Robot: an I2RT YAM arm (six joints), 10 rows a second.
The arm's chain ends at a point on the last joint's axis. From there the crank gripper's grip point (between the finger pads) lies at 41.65 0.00 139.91 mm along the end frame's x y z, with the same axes.
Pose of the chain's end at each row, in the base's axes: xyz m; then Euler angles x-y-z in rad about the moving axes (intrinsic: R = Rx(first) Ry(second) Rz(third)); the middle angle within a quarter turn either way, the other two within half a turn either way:
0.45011 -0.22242 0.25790 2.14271 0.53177 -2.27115
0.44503 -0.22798 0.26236 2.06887 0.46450 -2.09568
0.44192 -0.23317 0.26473 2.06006 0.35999 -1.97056
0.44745 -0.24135 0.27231 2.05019 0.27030 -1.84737
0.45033 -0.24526 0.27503 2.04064 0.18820 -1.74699
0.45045 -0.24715 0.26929 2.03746 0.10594 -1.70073
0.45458 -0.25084 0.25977 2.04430 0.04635 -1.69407
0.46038 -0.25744 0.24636 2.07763 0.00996 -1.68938
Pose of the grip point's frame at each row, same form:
0.49792 -0.31803 0.15849 2.14271 0.53177 -2.27115
0.48905 -0.32886 0.16647 2.06887 0.46450 -2.09568
0.47603 -0.33576 0.16664 2.06006 0.35999 -1.97056
0.47385 -0.34520 0.17317 2.05019 0.27030 -1.84737
0.46933 -0.35046 0.17562 2.04064 0.18820 -1.74699
0.45988 -0.35333 0.16956 2.03746 0.10594 -1.70073
0.45595 -0.35659 0.15914 2.04430 0.04635 -1.69407
0.45685 -0.35972 0.14227 2.07763 0.00996 -1.68938

